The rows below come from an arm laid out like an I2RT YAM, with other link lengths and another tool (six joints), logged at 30 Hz.
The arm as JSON. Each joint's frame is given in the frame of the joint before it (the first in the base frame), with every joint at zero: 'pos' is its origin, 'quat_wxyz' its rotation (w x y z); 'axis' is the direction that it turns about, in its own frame. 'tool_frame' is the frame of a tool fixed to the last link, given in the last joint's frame.
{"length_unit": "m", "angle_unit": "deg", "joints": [
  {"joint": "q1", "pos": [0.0, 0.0, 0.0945], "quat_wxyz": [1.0, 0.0, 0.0, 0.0], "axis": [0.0, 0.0, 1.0]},
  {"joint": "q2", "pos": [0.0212, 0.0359, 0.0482], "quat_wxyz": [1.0, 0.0, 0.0, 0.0], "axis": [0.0, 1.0, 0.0]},
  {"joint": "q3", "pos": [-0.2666, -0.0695, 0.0], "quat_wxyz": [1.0, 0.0, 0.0, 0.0], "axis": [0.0, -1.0, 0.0]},
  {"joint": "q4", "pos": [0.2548, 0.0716, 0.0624], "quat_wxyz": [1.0, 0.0, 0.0, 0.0], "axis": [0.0, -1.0, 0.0]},
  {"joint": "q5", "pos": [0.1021, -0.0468, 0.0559], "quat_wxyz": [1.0, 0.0, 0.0, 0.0], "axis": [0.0, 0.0, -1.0]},
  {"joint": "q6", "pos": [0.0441, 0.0, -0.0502], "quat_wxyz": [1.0, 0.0, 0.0, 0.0], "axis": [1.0, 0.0, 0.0]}
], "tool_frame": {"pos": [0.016, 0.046, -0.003], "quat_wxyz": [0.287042, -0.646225, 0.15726, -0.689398]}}
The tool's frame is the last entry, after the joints.
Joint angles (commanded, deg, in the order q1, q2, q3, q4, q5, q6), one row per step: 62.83, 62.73, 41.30, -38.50, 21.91, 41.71; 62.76, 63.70, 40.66, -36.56, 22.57, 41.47; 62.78, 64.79, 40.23, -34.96, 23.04, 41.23; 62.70, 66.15, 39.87, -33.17, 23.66, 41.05; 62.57, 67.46, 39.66, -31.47, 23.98, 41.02; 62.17, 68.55, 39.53, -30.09, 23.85, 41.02; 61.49, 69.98, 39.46, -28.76, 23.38, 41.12; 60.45, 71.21, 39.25, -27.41, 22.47, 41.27; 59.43, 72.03, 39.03, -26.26, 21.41, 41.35; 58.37, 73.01, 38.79, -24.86, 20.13, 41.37; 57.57, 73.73, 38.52, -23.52, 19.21, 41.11; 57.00, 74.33, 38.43, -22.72, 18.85, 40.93; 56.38, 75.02, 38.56, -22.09, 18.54, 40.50; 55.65, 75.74, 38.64, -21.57, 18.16, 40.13; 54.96, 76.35, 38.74, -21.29, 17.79, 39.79; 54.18, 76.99, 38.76, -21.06, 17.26, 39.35
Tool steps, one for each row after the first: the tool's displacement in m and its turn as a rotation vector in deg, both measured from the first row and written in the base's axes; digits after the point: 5 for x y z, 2 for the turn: 0.00258, 0.00278, -0.00481, -0.10, -0.72, -0.21; 0.00450, 0.00570, -0.00949, -0.35, -1.17, -0.24; 0.00742, 0.00903, -0.01461, -0.63, -1.72, -0.49; 0.01037, 0.01249, -0.01868, -0.62, -2.05, -0.76; 0.01372, 0.01485, -0.02184, -0.43, -2.02, -1.10; 0.01822, 0.01693, -0.02632, -0.35, -1.56, -1.61; 0.02363, 0.01761, -0.03067, 0.02, -0.79, -2.31; 0.02837, 0.01755, -0.03353, 0.60, -0.03, -2.86; 0.03332, 0.01783, -0.03680, 1.31, 0.84, -3.28; 0.03710, 0.01808, -0.03928, 1.87, 1.28, -3.40; 0.04016, 0.01812, -0.04122, 2.03, 1.43, -3.64; 0.04365, 0.01834, -0.04273, 2.00, 1.51, -3.75; 0.04738, 0.01786, -0.04491, 1.88, 1.75, -3.99; 0.05067, 0.01702, -0.04690, 1.68, 2.05, -4.22; 0.05388, 0.01557, -0.04965, 1.38, 2.54, -4.38
